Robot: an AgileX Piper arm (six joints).
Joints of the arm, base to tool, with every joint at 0 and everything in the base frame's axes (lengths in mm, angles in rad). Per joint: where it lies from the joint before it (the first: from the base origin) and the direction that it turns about. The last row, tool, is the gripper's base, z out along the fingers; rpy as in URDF.
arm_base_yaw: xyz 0 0 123 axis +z
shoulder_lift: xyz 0 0 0 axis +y
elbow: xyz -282.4 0 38.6 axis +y
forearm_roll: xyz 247.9 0 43.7 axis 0.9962 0 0.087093
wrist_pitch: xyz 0 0 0 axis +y
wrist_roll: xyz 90.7 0 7.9 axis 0.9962 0 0.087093
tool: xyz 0 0 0 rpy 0 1.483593 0
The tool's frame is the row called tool.
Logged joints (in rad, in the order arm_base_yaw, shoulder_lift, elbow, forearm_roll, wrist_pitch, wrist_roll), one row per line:
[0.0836, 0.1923, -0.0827, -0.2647, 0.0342, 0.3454]
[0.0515, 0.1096, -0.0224, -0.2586, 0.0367, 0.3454]
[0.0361, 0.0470, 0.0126, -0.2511, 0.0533, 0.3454]
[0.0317, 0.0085, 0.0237, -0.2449, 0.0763, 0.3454]
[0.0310, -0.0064, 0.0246, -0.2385, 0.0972, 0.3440]
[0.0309, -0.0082, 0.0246, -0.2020, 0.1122, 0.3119]
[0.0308, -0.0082, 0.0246, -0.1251, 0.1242, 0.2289]
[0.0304, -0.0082, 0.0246, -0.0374, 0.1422, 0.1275]
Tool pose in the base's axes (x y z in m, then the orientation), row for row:
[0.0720, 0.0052, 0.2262, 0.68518, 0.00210, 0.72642, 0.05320]
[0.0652, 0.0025, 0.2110, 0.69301, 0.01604, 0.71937, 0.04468]
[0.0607, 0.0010, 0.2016, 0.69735, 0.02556, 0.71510, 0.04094]
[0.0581, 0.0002, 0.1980, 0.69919, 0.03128, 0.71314, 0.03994]
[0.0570, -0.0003, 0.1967, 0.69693, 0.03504, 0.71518, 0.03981]
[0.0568, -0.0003, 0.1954, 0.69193, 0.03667, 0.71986, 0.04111]
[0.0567, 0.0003, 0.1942, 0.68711, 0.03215, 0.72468, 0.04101]
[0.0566, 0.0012, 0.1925, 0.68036, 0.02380, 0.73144, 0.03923]
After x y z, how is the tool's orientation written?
As a quaternion, w x y z.
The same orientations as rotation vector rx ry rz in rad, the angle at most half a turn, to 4 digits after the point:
[0.0047, 1.6275, 0.1192]
[0.0358, 1.6068, 0.0998]
[0.0570, 1.5946, 0.0913]
[0.0697, 1.5891, 0.0890]
[0.0781, 1.5950, 0.0888]
[0.0819, 1.6086, 0.0919]
[0.0720, 1.6224, 0.0918]
[0.0534, 1.6419, 0.0881]

